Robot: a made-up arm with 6 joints.
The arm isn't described. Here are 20 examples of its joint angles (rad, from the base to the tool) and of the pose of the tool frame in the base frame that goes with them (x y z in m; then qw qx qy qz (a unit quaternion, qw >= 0)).
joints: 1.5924 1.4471 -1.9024 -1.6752 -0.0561 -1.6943
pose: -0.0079 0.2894 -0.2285 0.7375 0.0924 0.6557 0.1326
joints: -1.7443 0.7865 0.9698 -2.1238 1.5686 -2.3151
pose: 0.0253 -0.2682 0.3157 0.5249 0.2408 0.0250 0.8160
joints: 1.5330 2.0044 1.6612 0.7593 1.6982 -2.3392
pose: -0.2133 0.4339 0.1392 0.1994 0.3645 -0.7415 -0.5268
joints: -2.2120 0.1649 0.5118 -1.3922 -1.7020 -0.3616
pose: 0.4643 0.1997 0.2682 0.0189 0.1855 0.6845 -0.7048
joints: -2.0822 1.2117 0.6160 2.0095 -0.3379 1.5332
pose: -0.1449 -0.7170 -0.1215 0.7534 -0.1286 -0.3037 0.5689
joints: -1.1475 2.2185 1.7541 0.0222 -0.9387 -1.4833
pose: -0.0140 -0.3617 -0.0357 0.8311 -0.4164 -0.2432 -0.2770
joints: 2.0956 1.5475 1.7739 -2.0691 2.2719 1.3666
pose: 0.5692 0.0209 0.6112 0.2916 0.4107 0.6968 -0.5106
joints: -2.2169 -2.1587 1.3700 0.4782 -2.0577 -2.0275
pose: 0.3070 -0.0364 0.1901 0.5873 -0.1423 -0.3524 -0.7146
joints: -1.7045 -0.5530 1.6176 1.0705 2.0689 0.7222
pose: -0.4863 -0.0092 -0.0569 0.4655 -0.8073 0.1807 -0.3145
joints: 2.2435 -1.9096 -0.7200 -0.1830 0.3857 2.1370
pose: 0.0980 -0.2581 0.8447 0.5989 0.3096 0.6237 0.3956
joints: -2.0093 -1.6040 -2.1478 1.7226 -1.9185 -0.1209
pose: -0.0404 0.3030 0.5825 0.8623 0.2561 0.2234 -0.3754
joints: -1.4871 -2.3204 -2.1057 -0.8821 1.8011 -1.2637
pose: 0.5045 -0.5209 0.3161 0.4773 -0.5298 -0.4140 -0.5657
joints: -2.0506 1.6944 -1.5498 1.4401 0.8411 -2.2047
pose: 0.3150 0.0258 -0.2359 0.5532 -0.3576 -0.2677 -0.7031
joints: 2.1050 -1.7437 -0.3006 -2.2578 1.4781 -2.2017
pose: -0.2659 0.1943 0.2433 0.3414 0.1108 -0.9184 0.1662
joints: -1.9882 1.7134 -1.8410 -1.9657 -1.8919 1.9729
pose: 0.1294 -0.3624 -0.9389 0.4777 -0.4578 -0.7447 -0.0875
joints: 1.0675 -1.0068 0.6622 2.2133 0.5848 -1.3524
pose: -0.0528 -0.0892 0.3530 0.1414 -0.4859 -0.7555 -0.4161
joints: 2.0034 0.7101 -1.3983 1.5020 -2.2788 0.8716
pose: -0.4128 0.0955 0.1451 0.3682 0.9253 0.0024 -0.0909
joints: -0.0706 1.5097 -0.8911 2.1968 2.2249 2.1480
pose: -0.3377 0.2497 0.3313 0.3528 0.6203 -0.1977 -0.6720
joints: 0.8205 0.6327 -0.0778 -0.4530 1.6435 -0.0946
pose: 0.4241 0.0905 -0.3687 0.4221 -0.1495 -0.2829 -0.8482
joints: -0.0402 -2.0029 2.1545 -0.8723 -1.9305 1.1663
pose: -0.9065 0.2336 0.0965 0.7780 0.5285 -0.2737 -0.2011
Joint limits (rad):
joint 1: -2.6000..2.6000
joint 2: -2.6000..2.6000
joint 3: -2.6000..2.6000
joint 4: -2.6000..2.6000
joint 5: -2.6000..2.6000
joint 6: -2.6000..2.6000
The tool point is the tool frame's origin. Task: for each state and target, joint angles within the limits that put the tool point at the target. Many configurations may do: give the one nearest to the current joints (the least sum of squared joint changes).
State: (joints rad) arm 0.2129 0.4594 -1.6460 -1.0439 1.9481 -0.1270
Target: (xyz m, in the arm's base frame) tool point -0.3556 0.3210 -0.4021
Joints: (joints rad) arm 0.0505 1.0824 -1.1409 -0.9128 1.5545 -0.7291
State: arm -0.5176 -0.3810 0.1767 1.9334 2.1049 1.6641
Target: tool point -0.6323 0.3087 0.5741
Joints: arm -0.0548 -0.3517 0.5505 2.0868 1.9874 1.4420
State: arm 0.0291 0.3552 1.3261 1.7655 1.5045 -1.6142
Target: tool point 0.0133 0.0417 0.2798
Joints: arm -0.0797 0.2982 1.3238 1.6025 0.6975 -1.0868
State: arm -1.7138 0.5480 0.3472 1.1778 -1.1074 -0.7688
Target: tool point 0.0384 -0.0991 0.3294
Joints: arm -1.7107 0.6221 0.1061 1.2541 -1.1048 -1.0741
